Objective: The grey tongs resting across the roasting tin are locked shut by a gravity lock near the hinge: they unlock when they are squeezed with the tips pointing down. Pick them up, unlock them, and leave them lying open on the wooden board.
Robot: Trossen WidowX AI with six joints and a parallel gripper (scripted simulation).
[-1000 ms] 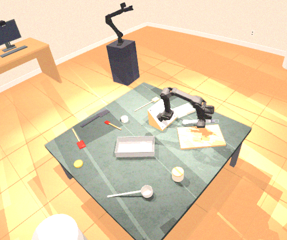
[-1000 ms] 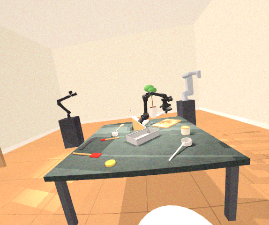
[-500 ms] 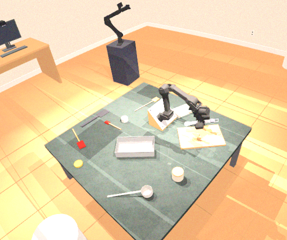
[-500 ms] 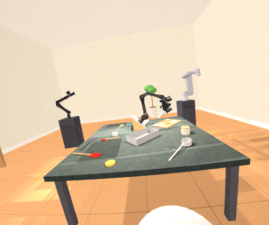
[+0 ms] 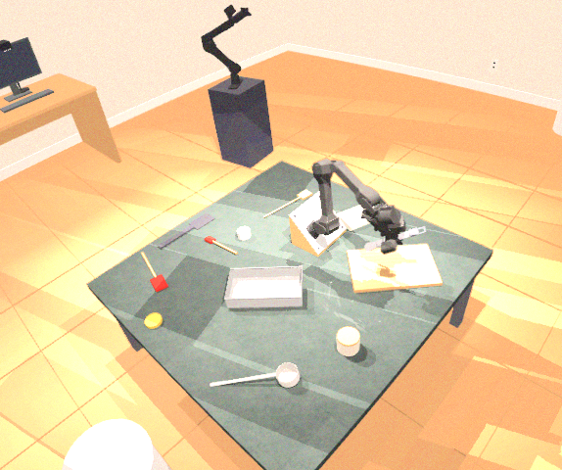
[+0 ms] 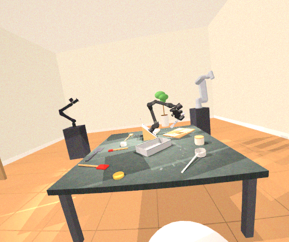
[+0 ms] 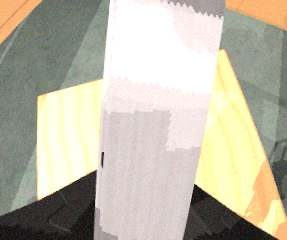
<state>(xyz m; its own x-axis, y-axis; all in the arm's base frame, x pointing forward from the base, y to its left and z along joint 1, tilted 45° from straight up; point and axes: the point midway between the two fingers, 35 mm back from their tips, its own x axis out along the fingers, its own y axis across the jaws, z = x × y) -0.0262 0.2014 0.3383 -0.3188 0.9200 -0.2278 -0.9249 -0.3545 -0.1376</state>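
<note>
The wooden board is 3 cm to the right of my gripper tip and 15 cm below it. From my gripper tip the other things lie so: roasting tin 38 cm ahead, 42 cm to the right, 13 cm below; cleaver 24 cm ahead, 101 cm to the right, 16 cm below; yellow disc 75 cm ahead, 71 cm to the right, 15 cm below.
</note>
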